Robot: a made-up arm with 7 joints. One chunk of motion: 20 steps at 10 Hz.
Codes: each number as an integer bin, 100 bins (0 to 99) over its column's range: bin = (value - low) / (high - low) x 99, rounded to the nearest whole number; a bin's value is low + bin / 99 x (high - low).
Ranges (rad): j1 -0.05..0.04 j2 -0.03..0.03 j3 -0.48..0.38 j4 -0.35..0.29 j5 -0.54..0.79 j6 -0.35..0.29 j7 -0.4..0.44
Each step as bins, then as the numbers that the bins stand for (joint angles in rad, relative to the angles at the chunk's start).
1 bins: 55 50 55 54 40 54 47
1 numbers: 0.0000 0.0003 -0.0022 -0.0009 -0.0026 -0.0009 -0.0012
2 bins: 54 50 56 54 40 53 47
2 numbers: -0.0009 0.0003 0.0065 -0.0009 -0.0026 -0.0074 -0.0012
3 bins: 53 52 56 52 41 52 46
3 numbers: -0.0018 0.0015 0.0065 -0.0138 0.0108 -0.0138 -0.0097
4 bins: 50 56 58 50 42 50 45
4 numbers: -0.0045 0.0039 0.0238 -0.0268 0.0242 -0.0268 -0.0182
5 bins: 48 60 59 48 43 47 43
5 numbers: -0.0064 0.0064 0.0325 -0.0397 0.0377 -0.0462 -0.0352
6 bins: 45 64 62 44 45 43 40
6 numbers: -0.0091 0.0088 0.0586 -0.0656 0.0645 -0.0720 -0.0606
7 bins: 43 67 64 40 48 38 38
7 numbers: -0.0109 0.0106 0.0760 -0.0914 0.1048 -0.1043 -0.0776
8 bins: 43 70 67 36 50 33 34
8 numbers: -0.0109 0.0124 0.1020 -0.1173 0.1317 -0.1367 -0.1115
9 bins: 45 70 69 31 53 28 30
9 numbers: -0.0091 0.0124 0.1194 -0.1496 0.1720 -0.1690 -0.1455
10 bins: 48 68 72 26 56 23 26
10 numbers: -0.0064 0.0112 0.1455 -0.1819 0.2123 -0.2013 -0.1794
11 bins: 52 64 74 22 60 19 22
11 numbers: -0.0027 0.0088 0.1628 -0.2078 0.2661 -0.2272 -0.2133
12 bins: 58 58 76 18 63 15 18
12 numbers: 0.0027 0.0052 0.1802 -0.2336 0.3064 -0.2530 -0.2473
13 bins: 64 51 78 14 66 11 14
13 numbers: 0.0082 0.0009 0.1976 -0.2595 0.3467 -0.2789 -0.2812
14 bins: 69 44 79 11 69 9 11
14 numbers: 0.0127 -0.0033 0.2063 -0.2789 0.3870 -0.2918 -0.3067
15 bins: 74 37 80 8 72 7 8
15 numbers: 0.0173 -0.0076 0.2149 -0.2983 0.4273 -0.3047 -0.3321
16 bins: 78 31 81 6 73 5 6
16 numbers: 0.0209 -0.0112 0.2236 -0.3112 0.4407 -0.3177 -0.3491
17 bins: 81 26 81 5 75 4 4
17 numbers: 0.0236 -0.0142 0.2236 -0.3177 0.4676 -0.3241 -0.3661
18 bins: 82 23 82 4 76 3 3
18 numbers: 0.0245 -0.0161 0.2323 -0.3241 0.4810 -0.3306 -0.3745
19 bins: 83 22 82 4 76 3 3
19 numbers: 0.0255 -0.0167 0.2323 -0.3241 0.4810 -0.3306 -0.3745
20 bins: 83 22 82 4 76 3 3
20 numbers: 0.0255 -0.0167 0.2323 -0.3241 0.4810 -0.3306 -0.3745
